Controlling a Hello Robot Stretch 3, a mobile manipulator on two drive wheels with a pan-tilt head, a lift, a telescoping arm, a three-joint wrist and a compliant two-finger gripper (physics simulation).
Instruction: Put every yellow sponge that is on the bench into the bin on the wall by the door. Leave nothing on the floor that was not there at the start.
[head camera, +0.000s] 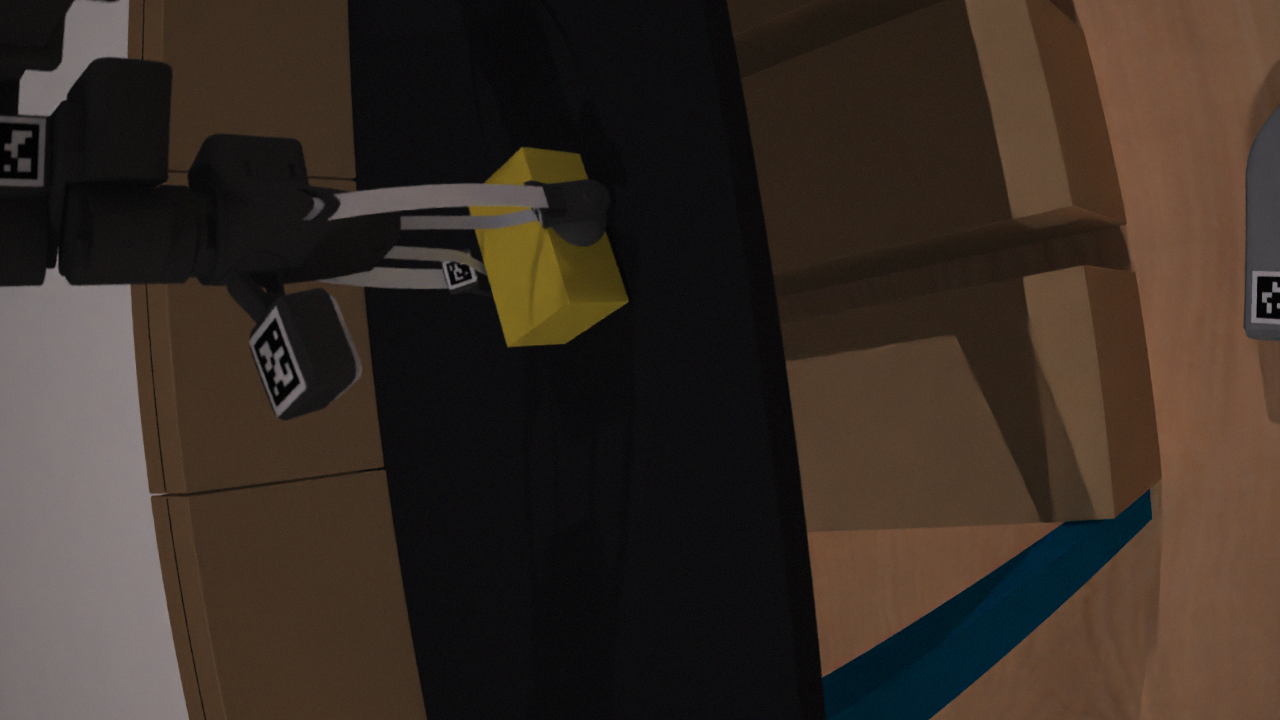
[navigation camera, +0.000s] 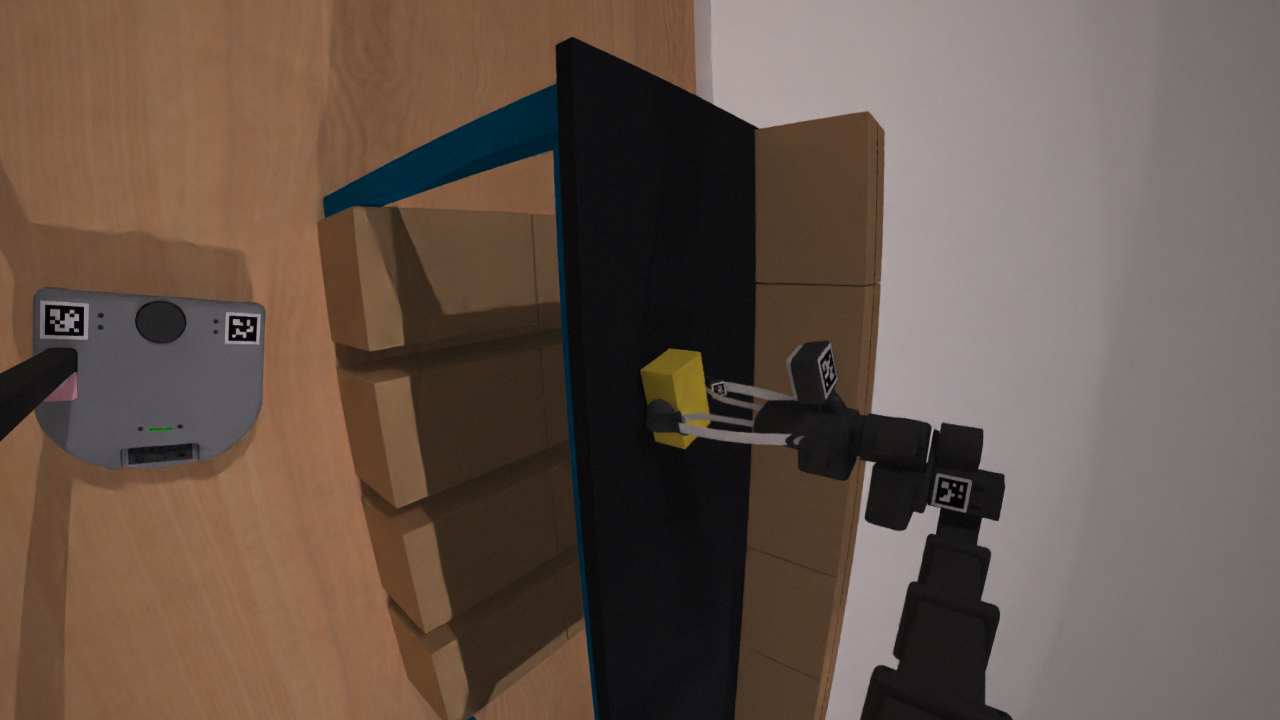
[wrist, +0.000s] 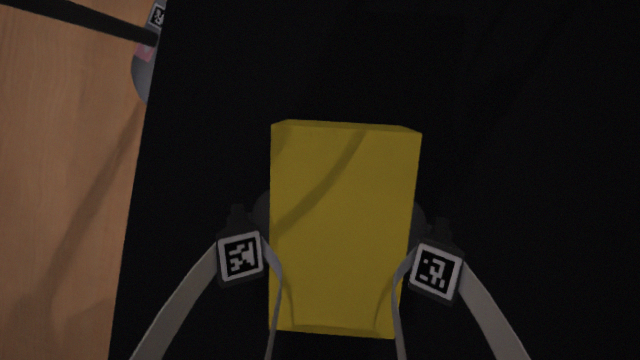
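A yellow sponge lies on the black top of the bench. My gripper is shut on it, with one fingertip pressed against each long side. In the wrist view both rubber tips are partly hidden behind the sponge's edges. In the head view the far fingertip is mostly hidden by the sponge. I cannot see a gap between the sponge and the bench top. The wall bin and the door do not show in these views.
Brown boxes line the bench's wall side, under my wrist. More brown boxes stand under the bench by its blue frame. My grey base is on the wooden floor opposite.
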